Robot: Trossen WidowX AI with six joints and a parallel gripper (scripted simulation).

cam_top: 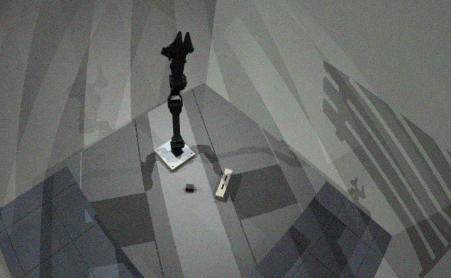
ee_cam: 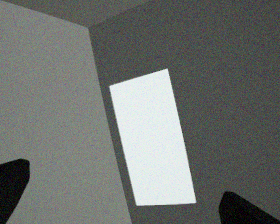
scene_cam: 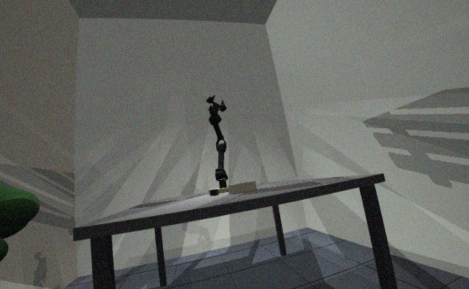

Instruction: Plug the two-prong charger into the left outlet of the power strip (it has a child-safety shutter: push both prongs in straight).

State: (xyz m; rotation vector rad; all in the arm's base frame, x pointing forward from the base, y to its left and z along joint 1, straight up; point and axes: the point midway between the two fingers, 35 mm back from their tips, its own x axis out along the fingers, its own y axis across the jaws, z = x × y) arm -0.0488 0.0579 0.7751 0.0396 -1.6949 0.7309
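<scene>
My gripper tip is 820 mm above the two-prong charger, 320 mm short of it and 160 mm to the left of it.
</scene>
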